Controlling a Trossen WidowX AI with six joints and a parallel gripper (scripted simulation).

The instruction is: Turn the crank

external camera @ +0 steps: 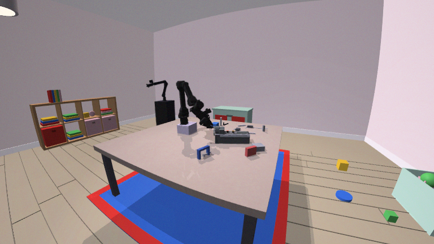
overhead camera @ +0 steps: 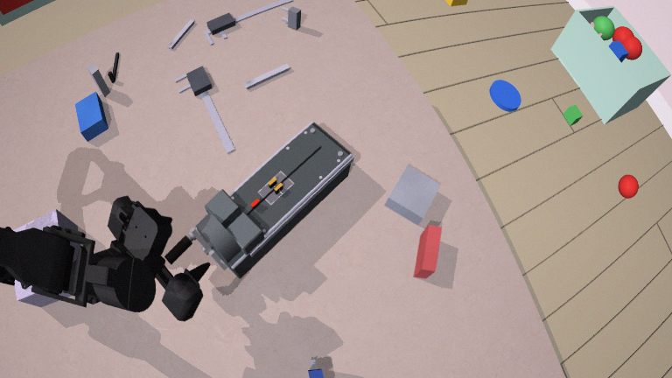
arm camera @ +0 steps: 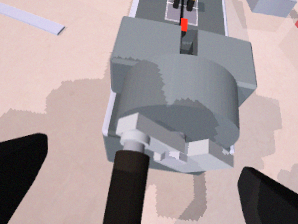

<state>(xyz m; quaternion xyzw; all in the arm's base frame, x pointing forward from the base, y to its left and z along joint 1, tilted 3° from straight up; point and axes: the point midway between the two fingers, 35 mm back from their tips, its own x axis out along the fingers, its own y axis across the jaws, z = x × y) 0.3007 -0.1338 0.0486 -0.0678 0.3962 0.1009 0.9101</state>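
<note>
Right now my gripper tip is 20 mm past the dark brown crank handle and 10 mm above it. The rest, counted from my gripper tip: red pointer (120 mm ahead, 10 mm to the left, 30 mm below); red block (320 mm ahead, 180 mm to the right, 90 mm below); grey block (360 mm ahead, 80 mm to the right, 100 mm below).
</note>
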